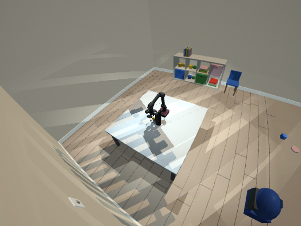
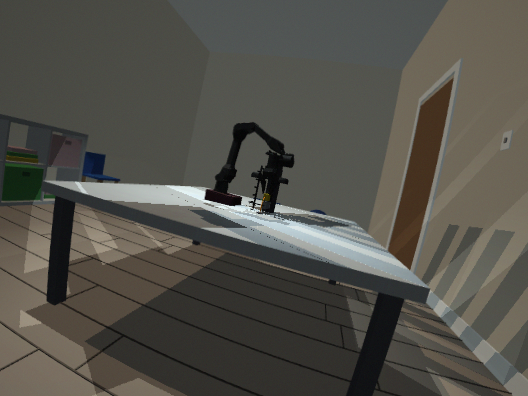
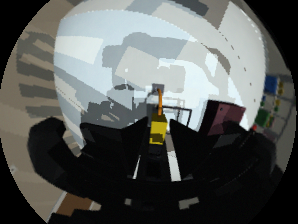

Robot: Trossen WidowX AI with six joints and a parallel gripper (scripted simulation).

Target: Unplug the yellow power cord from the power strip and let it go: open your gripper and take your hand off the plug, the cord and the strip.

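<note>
Right now my gripper tip is 40 mm to the right of the yellow plug and 10 mm above it.
</note>
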